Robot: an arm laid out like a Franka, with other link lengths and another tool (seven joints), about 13 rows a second.
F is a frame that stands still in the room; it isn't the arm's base.
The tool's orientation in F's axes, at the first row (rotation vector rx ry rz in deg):
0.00, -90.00, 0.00
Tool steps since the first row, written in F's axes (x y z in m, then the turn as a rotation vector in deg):
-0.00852, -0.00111, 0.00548, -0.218, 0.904, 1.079
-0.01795, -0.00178, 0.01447, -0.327, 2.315, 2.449
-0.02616, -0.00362, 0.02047, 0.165, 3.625, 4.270
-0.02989, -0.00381, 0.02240, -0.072, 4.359, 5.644
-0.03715, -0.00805, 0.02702, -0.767, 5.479, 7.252
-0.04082, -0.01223, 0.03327, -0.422, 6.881, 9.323
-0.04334, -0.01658, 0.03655, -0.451, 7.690, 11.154
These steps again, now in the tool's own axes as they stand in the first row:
0.00548, -0.00111, 0.00852, 1.079, 0.904, 0.218
0.01447, -0.00178, 0.01795, 2.449, 2.315, 0.327
0.02047, -0.00362, 0.02616, 4.270, 3.625, -0.165
0.02240, -0.00381, 0.02989, 5.644, 4.359, 0.072
0.02702, -0.00805, 0.03715, 7.252, 5.479, 0.767
0.03327, -0.01223, 0.04082, 9.323, 6.881, 0.422
0.03655, -0.01658, 0.04334, 11.154, 7.690, 0.451

